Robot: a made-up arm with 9 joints.
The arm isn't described. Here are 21 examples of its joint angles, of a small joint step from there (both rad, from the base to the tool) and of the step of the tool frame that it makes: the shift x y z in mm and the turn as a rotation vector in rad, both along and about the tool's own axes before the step.
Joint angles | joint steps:
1: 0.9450 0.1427 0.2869 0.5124 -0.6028 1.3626 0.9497 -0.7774 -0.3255 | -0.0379 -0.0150 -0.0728 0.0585 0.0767 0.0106 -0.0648 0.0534 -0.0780
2: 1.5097 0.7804 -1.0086 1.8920 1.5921 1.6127 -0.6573 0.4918 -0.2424 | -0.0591 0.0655 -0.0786 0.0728 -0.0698 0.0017 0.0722 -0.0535 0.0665
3: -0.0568 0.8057 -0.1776 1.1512 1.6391 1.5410 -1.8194 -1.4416 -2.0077 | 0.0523 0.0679 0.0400 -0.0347 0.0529 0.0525 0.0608 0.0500 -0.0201
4: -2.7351 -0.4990 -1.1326 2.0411 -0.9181 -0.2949 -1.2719 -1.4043 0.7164 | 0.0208 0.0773 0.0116 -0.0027 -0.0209 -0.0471 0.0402 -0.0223 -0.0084
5: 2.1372 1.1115 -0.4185 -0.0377 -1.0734 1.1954 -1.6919 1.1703 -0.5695 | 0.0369 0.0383 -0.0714 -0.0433 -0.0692 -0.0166 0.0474 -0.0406 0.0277
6: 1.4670 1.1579 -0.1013 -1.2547 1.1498 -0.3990 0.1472 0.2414 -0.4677 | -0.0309 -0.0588 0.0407 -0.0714 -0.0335 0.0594 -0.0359 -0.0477 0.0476
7: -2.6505 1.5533 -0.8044 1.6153 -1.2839 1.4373 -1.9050 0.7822 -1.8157 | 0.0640 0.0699 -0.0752 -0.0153 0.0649 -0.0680 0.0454 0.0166 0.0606
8: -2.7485 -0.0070 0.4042 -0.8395 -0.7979 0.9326 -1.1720 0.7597 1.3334 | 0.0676 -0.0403 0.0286 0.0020 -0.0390 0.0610 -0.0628 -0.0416 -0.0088
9: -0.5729 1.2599 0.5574 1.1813 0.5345 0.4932 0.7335 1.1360 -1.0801 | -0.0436 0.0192 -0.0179 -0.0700 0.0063 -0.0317 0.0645 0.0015 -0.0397
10: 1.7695 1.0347 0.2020 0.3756 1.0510 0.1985 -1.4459 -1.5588 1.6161 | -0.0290 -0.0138 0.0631 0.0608 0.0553 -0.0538 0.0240 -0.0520 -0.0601
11: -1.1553 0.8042 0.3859 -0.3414 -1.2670 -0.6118 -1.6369 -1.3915 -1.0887 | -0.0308 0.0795 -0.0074 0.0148 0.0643 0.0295 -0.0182 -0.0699 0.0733
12: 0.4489 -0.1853 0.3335 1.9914 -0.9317 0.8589 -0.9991 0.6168 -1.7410 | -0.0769 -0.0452 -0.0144 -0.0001 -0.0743 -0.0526 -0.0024 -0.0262 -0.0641
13: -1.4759 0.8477 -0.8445 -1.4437 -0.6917 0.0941 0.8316 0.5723 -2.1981 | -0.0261 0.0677 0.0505 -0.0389 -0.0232 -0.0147 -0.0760 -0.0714 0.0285
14: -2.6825 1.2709 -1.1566 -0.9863 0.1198 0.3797 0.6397 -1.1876 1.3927 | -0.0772 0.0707 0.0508 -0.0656 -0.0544 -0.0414 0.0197 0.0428 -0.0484
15: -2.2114 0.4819 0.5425 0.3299 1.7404 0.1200 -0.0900 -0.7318 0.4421 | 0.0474 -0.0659 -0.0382 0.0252 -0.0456 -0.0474 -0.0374 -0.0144 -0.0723
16: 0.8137 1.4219 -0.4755 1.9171 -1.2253 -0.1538 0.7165 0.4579 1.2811 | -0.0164 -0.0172 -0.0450 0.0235 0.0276 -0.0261 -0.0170 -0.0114 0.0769
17: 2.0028 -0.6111 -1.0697 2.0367 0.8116 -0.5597 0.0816 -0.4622 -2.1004 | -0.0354 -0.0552 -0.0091 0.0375 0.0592 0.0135 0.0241 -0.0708 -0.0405
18: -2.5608 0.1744 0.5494 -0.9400 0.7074 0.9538 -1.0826 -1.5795 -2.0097 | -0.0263 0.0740 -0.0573 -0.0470 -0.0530 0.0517 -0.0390 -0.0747 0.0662
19: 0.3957 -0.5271 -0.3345 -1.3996 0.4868 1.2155 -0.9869 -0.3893 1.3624 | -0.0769 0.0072 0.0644 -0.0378 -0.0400 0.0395 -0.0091 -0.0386 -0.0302
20: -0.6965 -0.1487 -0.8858 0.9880 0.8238 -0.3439 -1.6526 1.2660 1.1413 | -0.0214 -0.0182 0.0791 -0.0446 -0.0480 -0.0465 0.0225 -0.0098 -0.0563
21: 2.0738 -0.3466 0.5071 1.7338 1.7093 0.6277 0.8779 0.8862 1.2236 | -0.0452 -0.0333 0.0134 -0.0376 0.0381 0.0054 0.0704 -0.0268 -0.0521
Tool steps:
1: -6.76 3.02 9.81 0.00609 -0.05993 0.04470
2: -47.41 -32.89 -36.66 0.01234 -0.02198 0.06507
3: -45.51 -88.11 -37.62 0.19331 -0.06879 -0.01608
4: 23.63 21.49 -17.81 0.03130 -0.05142 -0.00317
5: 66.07 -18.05 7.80 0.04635 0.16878 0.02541
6: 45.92 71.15 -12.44 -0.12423 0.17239 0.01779
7: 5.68 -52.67 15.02 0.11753 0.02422 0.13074
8: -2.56 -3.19 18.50 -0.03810 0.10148 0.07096
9: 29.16 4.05 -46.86 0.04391 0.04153 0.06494
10: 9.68 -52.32 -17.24 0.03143 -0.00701 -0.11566
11: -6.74 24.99 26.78 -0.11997 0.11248 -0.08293
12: 20.33 -34.12 13.36 0.05269 -0.08694 -0.19938
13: -8.23 27.12 24.45 -0.21573 -0.14385 -0.00318
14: 20.76 44.84 19.25 0.18985 -0.16481 0.02510
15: 20.35 -72.60 -50.49 0.19706 -0.08896 0.15266
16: 6.39 -8.18 -24.45 -0.01844 0.03407 0.04356
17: -23.83 -14.50 41.64 0.05609 -0.02350 0.01979
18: -52.94 97.30 23.01 -0.24772 -0.00414 -0.12354
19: -87.09 -9.20 63.76 0.10207 0.10681 0.15275
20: -11.02 53.61 8.48 0.00482 -0.04106 -0.09730
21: 40.17 -3.24 -9.31 -0.01751 -0.12173 0.02271
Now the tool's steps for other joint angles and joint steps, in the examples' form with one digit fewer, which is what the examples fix.
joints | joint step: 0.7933 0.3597 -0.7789 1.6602 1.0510 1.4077 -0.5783 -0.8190 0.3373 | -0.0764 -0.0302 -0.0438 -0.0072 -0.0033 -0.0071 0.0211 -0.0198 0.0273
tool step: -23.3 23.2 24.1 0.0154 0.0770 -0.0082
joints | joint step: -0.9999 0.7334 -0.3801 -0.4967 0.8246 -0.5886 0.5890 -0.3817 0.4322 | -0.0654 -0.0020 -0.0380 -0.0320 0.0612 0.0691 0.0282 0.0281 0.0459
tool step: 11.1 18.0 25.7 -0.2047 0.0037 0.0183
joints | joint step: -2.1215 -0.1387 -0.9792 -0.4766 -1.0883 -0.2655 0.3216 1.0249 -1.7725 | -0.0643 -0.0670 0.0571 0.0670 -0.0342 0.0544 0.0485 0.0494 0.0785
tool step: 15.6 -15.9 -12.5 -0.0126 0.0803 0.0460
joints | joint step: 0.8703 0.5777 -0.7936 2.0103 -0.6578 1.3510 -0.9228 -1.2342 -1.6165 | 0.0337 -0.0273 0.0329 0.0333 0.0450 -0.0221 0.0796 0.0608 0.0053
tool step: 0.0 -34.9 -6.6 0.0708 -0.0530 0.1483
